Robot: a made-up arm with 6 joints. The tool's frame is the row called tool. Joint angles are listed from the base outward.
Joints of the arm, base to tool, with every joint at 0 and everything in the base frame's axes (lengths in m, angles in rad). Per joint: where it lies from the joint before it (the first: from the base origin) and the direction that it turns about. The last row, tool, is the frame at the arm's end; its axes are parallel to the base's.
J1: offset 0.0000 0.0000 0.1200 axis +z
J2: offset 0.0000 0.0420 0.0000 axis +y
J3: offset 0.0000 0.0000 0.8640 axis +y
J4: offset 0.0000 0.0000 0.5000 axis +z
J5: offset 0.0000 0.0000 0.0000 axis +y
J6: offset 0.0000 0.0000 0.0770 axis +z
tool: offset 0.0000 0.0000 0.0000
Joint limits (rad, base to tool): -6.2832..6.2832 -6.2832..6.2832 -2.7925..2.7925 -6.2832..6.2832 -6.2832..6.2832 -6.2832..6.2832
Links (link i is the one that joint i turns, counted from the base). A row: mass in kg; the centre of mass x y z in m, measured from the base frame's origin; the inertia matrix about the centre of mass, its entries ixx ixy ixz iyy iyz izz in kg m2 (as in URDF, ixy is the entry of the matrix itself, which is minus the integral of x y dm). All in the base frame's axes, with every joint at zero. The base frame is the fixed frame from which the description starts. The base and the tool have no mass.
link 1: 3.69; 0.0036 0.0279 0.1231; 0.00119 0 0 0.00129 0 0.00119
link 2: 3.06; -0.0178 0.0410 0.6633; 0.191 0 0 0.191 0 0.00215
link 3: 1.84; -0.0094 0.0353 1.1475; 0.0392 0 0 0.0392 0 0.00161
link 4: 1.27; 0.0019 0.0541 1.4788; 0.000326 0 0 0.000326 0 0.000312
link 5: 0.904; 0.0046 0.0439 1.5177; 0.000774 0 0 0.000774 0 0.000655
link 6: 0.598; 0.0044 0.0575 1.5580; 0.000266 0 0 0.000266 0 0.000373
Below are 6 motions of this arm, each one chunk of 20 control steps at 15 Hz.
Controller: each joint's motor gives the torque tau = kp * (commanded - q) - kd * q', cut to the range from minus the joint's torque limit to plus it. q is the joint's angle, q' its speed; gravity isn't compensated. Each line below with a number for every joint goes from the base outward.
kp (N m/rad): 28 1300 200 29 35 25
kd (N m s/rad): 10 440 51 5.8 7.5 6.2
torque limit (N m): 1.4 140 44 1.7 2.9 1.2
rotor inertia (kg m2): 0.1 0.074 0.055 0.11 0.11 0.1
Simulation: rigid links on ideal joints. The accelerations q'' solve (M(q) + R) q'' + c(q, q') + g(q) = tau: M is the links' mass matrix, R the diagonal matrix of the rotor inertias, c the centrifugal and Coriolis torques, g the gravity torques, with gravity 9.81 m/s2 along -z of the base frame. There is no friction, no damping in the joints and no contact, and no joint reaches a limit. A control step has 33 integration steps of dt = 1/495 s. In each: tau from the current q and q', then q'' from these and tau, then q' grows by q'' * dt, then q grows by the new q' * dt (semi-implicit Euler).
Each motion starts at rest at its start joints. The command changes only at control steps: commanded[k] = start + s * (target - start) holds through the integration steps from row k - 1 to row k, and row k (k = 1, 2, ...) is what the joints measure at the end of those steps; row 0 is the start. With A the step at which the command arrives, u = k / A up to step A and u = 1 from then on. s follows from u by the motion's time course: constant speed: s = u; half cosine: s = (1 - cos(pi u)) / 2; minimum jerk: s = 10 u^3 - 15 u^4 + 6 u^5; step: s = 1 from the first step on.
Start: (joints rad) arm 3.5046 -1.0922 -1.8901 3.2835 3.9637 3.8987
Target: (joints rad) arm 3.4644 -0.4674 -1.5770 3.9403 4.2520 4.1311
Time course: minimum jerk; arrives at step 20
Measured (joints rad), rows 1 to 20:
1: 3.5046 -1.0986 -1.8923 3.2837 3.9668 3.8991
2: 3.5046 -1.1039 -1.8947 3.2850 3.9709 3.8999
3: 3.5046 -1.1064 -1.8953 3.2890 3.9752 3.9015
4: 3.5046 -1.1050 -1.8937 3.2974 3.9808 3.9043
5: 3.5046 -1.0988 -1.8894 3.3117 3.9883 3.9089
6: 3.5045 -1.0872 -1.8820 3.3329 3.9985 3.9157
7: 3.5044 -1.0696 -1.8716 3.3616 4.0114 3.9248
8: 3.5041 -1.0459 -1.8581 3.3977 4.0273 3.9362
9: 3.5036 -1.0165 -1.8419 3.4405 4.0458 3.9499
10: 3.5029 -0.9818 -1.8233 3.4889 4.0665 3.9655
11: 3.5018 -0.9428 -1.8030 3.5414 4.0889 3.9826
12: 3.5005 -0.9006 -1.7816 3.5962 4.1121 4.0006
13: 3.4988 -0.8565 -1.7599 3.6514 4.1354 4.0189
14: 3.4967 -0.8120 -1.7388 3.7050 4.1578 4.0369
15: 3.4942 -0.7685 -1.7190 3.7551 4.1786 4.0539
16: 3.4912 -0.7274 -1.7011 3.8000 4.1972 4.0694
17: 3.4877 -0.6899 -1.6857 3.8384 4.2130 4.0830
18: 3.4839 -0.6568 -1.6732 3.8696 4.2257 4.0943
19: 3.4799 -0.6287 -1.6637 3.8935 4.2353 4.1033
20: 3.4757 -0.6054 -1.6568 3.9108 4.2423 4.1102

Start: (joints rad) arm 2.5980 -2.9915 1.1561 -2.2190 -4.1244 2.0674
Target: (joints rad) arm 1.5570 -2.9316 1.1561 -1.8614 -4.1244 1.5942
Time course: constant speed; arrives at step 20
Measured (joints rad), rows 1 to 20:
1: 2.5960 -2.9930 1.1420 -2.2182 -4.1269 2.0630
2: 2.5898 -2.9951 1.1266 -2.2151 -4.1295 2.0541
3: 2.5783 -2.9962 1.1149 -2.2077 -4.1315 2.0415
4: 2.5616 -2.9966 1.1062 -2.1970 -4.1329 2.0262
5: 2.5398 -2.9962 1.0997 -2.1840 -4.1339 2.0088
6: 2.5128 -2.9953 1.0949 -2.1695 -4.1346 1.9898
7: 2.4808 -2.9940 1.0913 -2.1539 -4.1351 1.9697
8: 2.4439 -2.9924 1.0887 -2.1377 -4.1355 1.9487
9: 2.4023 -2.9905 1.0868 -2.1209 -4.1357 1.9271
10: 2.3562 -2.9883 1.0854 -2.1038 -4.1359 1.9049
11: 2.3064 -2.9860 1.0843 -2.0866 -4.1359 1.8825
12: 2.2539 -2.9836 1.0836 -2.0692 -4.1359 1.8597
13: 2.1999 -2.9811 1.0830 -2.0517 -4.1358 1.8367
14: 2.1450 -2.9785 1.0826 -2.0341 -4.1357 1.8136
15: 2.0900 -2.9758 1.0822 -2.0165 -4.1356 1.7904
16: 2.0350 -2.9731 1.0819 -1.9988 -4.1354 1.7671
17: 1.9803 -2.9704 1.0817 -1.9811 -4.1352 1.7437
18: 1.9260 -2.9676 1.0815 -1.9634 -4.1351 1.7203
19: 1.8721 -2.9649 1.0813 -1.9457 -4.1349 1.6968
20: 1.8185 -2.9621 1.0812 -1.9279 -4.1347 1.6733

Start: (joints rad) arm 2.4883 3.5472 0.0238 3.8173 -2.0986 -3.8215
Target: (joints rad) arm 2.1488 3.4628 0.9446 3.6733 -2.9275 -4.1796
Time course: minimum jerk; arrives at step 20
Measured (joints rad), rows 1 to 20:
1: 2.4890 3.5445 0.0191 3.8178 -2.0956 -3.8212
2: 2.4894 3.5408 0.0136 3.8185 -2.0946 -3.8214
3: 2.4889 3.5373 0.0128 3.8185 -2.0978 -3.8229
4: 2.4870 3.5340 0.0187 3.8172 -2.1068 -3.8266
5: 2.4836 3.5306 0.0328 3.8144 -2.1235 -3.8332
6: 2.4780 3.5268 0.0560 3.8100 -2.1490 -3.8432
7: 2.4701 3.5227 0.0889 3.8038 -2.1840 -3.8570
8: 2.4596 3.5181 0.1313 3.7960 -2.2282 -3.8745
9: 2.4463 3.5129 0.1824 3.7866 -2.2811 -3.8955
10: 2.4303 3.5074 0.2411 3.7759 -2.3412 -3.9196
11: 2.4119 3.5015 0.3055 3.7643 -2.4068 -3.9460
12: 2.3913 3.4953 0.3735 3.7521 -2.4756 -3.9740
13: 2.3689 3.4891 0.4428 3.7398 -2.5452 -4.0025
14: 2.3452 3.4830 0.5110 3.7278 -2.6132 -4.0305
15: 2.3207 3.4771 0.5756 3.7166 -2.6771 -4.0571
16: 2.2961 3.4716 0.6347 3.7065 -2.7347 -4.0814
17: 2.2720 3.4666 0.6864 3.6978 -2.7844 -4.1028
18: 2.2490 3.4622 0.7297 3.6907 -2.8252 -4.1206
19: 2.2278 3.4585 0.7642 3.6852 -2.8569 -4.1349
20: 2.2088 3.4553 0.7907 3.6811 -2.8804 -4.1458

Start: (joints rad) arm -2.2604 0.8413 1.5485 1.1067 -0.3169 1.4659
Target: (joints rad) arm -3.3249 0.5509 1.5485 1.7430 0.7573 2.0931
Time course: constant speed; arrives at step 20
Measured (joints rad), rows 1 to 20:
1: -2.2612 0.8450 1.5587 1.1143 -0.3025 1.4722
2: -2.2636 0.8469 1.5712 1.1299 -0.2754 1.4850
3: -2.2675 0.8458 1.5806 1.1505 -0.2408 1.5025
4: -2.2728 0.8422 1.5875 1.1744 -0.2011 1.5235
5: -2.2797 0.8366 1.5925 1.2006 -0.1577 1.5471
6: -2.2881 0.8292 1.5962 1.2284 -0.1116 1.5726
7: -2.2980 0.8205 1.5990 1.2572 -0.0637 1.5997
8: -2.3095 0.8107 1.6011 1.2868 -0.0145 1.6278
9: -2.3226 0.7999 1.6028 1.3169 0.0357 1.6568
10: -2.3373 0.7884 1.6041 1.3473 0.0865 1.6864
11: -2.3537 0.7764 1.6052 1.3779 0.1378 1.7165
12: -2.3718 0.7638 1.6062 1.4087 0.1895 1.7469
13: -2.3917 0.7508 1.6070 1.4395 0.2414 1.7776
14: -2.4134 0.7374 1.6078 1.4704 0.2935 1.8084
15: -2.4369 0.7238 1.6085 1.5014 0.3457 1.8394
16: -2.4623 0.7100 1.6092 1.5323 0.3980 1.8705
17: -2.4897 0.6960 1.6099 1.5632 0.4504 1.9017
18: -2.5191 0.6818 1.6105 1.5942 0.5029 1.9329
19: -2.5506 0.6675 1.6111 1.6251 0.5554 1.9641
20: -2.5843 0.6532 1.6117 1.6561 0.6080 1.9954

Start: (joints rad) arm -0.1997 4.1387 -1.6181 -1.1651 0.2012 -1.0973
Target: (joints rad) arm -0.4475 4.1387 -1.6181 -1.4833 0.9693 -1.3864
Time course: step
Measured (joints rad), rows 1 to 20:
1: -0.2021 4.1340 -1.6079 -1.1979 0.2579 -1.1236
2: -0.2090 4.1297 -1.5985 -1.2748 0.4159 -1.1838
3: -0.2186 4.1263 -1.5915 -1.3366 0.5704 -1.2339
4: -0.2304 4.1235 -1.5863 -1.3791 0.6811 -1.2715
5: -0.2447 4.1213 -1.5825 -1.4081 0.7598 -1.2997
6: -0.2617 4.1194 -1.5796 -1.4279 0.8158 -1.3209
7: -0.2816 4.1179 -1.5775 -1.4414 0.8556 -1.3367
8: -0.3040 4.1167 -1.5758 -1.4506 0.8839 -1.3487
9: -0.3276 4.1157 -1.5746 -1.4568 0.9041 -1.3576
10: -0.3508 4.1149 -1.5736 -1.4610 0.9184 -1.3643
11: -0.3726 4.1142 -1.5729 -1.4638 0.9285 -1.3693
12: -0.3922 4.1136 -1.5724 -1.4657 0.9358 -1.3731
13: -0.4091 4.1132 -1.5720 -1.4670 0.9409 -1.3759
14: -0.4234 4.1128 -1.5717 -1.4679 0.9446 -1.3781
15: -0.4349 4.1125 -1.5715 -1.4685 0.9472 -1.3797
16: -0.4439 4.1122 -1.5714 -1.4689 0.9490 -1.3809
17: -0.4506 4.1120 -1.5713 -1.4692 0.9504 -1.3818
18: -0.4553 4.1118 -1.5712 -1.4694 0.9513 -1.3825
19: -0.4582 4.1117 -1.5711 -1.4696 0.9520 -1.3830
20: -0.4598 4.1115 -1.5711 -1.4697 0.9525 -1.3833

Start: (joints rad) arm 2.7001 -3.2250 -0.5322 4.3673 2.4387 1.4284
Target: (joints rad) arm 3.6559 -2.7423 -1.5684 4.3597 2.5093 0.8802
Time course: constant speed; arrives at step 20
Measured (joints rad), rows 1 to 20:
1: 2.7030 -3.2199 -0.5360 4.3690 2.4369 1.4228
2: 2.7130 -3.2103 -0.5482 4.3717 2.4363 1.4117
3: 2.7308 -3.1982 -0.5694 4.3737 2.4370 1.3964
4: 2.7551 -3.1840 -0.5975 4.3750 2.4386 1.3781
5: 2.7846 -3.1681 -0.6310 4.3757 2.4408 1.3575
6: 2.8179 -3.1509 -0.6685 4.3762 2.4436 1.3353
7: 2.8543 -3.1325 -0.7091 4.3764 2.4466 1.3117
8: 2.8931 -3.1132 -0.7519 4.3766 2.4500 1.2872
9: 2.9337 -3.0932 -0.7965 4.3767 2.4535 1.2619
10: 2.9758 -3.0725 -0.8424 4.3767 2.4572 1.2361
11: 3.0189 -3.0513 -0.8894 4.3767 2.4609 1.2099
12: 3.0628 -3.0297 -0.9371 4.3767 2.4648 1.1834
13: 3.1074 -3.0077 -0.9854 4.3766 2.4687 1.1566
14: 3.1525 -2.9855 -1.0342 4.3766 2.4726 1.1297
15: 3.1979 -2.9631 -1.0834 4.3765 2.4766 1.1026
16: 3.2436 -2.9405 -1.1329 4.3764 2.4805 1.0755
17: 3.2896 -2.9177 -1.1826 4.3763 2.4845 1.0483
18: 3.3357 -2.8948 -1.2325 4.3762 2.4885 1.0210
19: 3.3820 -2.8718 -1.2826 4.3761 2.4925 0.9937
20: 3.4283 -2.8488 -1.3328 4.3759 2.4966 0.9663

